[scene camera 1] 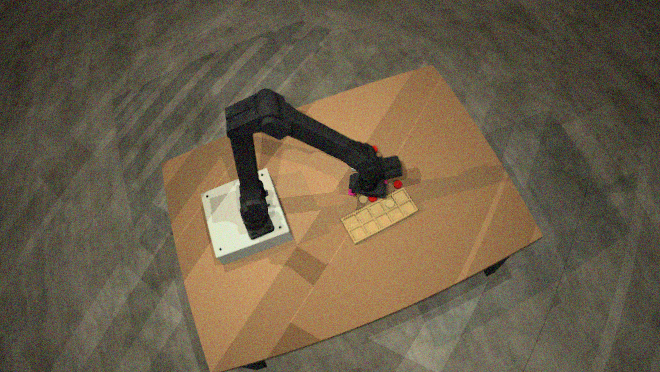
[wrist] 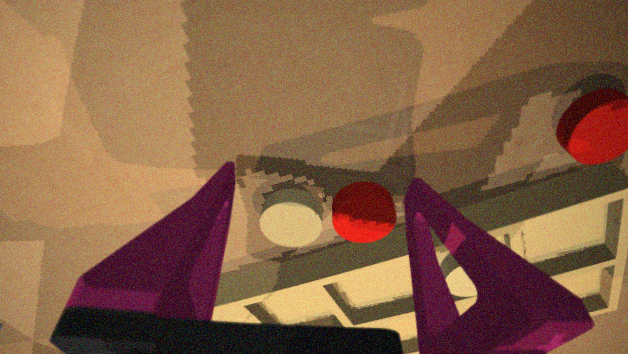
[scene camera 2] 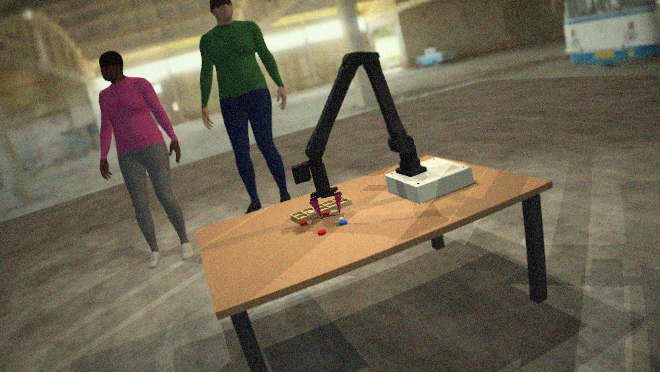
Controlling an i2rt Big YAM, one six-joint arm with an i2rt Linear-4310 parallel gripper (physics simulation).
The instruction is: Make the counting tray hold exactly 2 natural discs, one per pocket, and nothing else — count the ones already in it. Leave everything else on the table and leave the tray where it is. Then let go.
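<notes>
The counting tray [scene camera 1: 358, 233] [scene camera 2: 300, 219] [wrist: 550, 200] has two rows of pockets. One natural disc [scene camera 1: 389, 203] [wrist: 461, 283] lies in a pocket of its far row; the wrist view shows it through the right finger's opening. Another natural disc [scene camera 1: 363, 199] [wrist: 291, 224] lies on the table just outside the tray's long side, with a red disc [scene camera 1: 372, 198] [scene camera 2: 326, 213] [wrist: 364, 212] close beside it. My gripper [scene camera 1: 369, 192] [scene camera 2: 329, 215] [wrist: 324, 180] is open and empty, pointing down. In the wrist view both discs appear between its magenta fingers. Finger height above the table is unclear.
A second red disc [scene camera 1: 397, 184] [scene camera 2: 303, 223] [wrist: 597, 127] lies near the tray's end. A third red disc [scene camera 1: 375, 149] [scene camera 2: 321, 232] lies farther from the tray. A blue disc [scene camera 2: 342, 223] has a small whitish piece [scene camera 2: 342, 219] by it. The white base block [scene camera 1: 227, 240] [scene camera 2: 446, 184] carries the arm.
</notes>
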